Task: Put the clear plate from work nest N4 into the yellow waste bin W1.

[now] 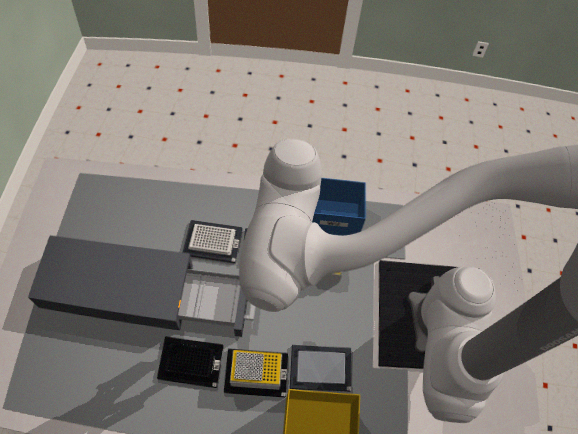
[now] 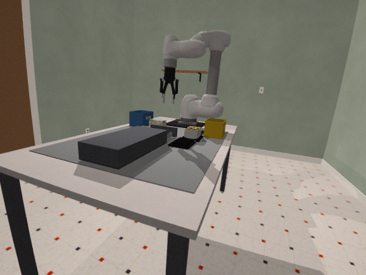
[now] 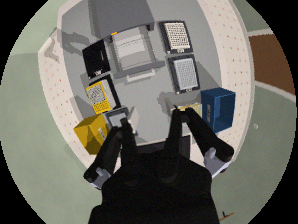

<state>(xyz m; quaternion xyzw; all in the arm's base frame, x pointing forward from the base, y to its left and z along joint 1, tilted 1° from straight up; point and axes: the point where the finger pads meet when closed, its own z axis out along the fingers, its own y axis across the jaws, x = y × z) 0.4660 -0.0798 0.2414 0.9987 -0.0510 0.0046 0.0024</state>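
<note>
Right now my hand is 2 cm short of the clear well plate, 17 cm to the left of it and 23 cm above it. Round my hand: nest (2 cm ahead, 17 cm to the right, 24 cm below); then black plate (25 cm ahead, 17 cm to the left, 23 cm below); then white plate (19 cm ahead, 20 cm to the right, 23 cm below).
</note>
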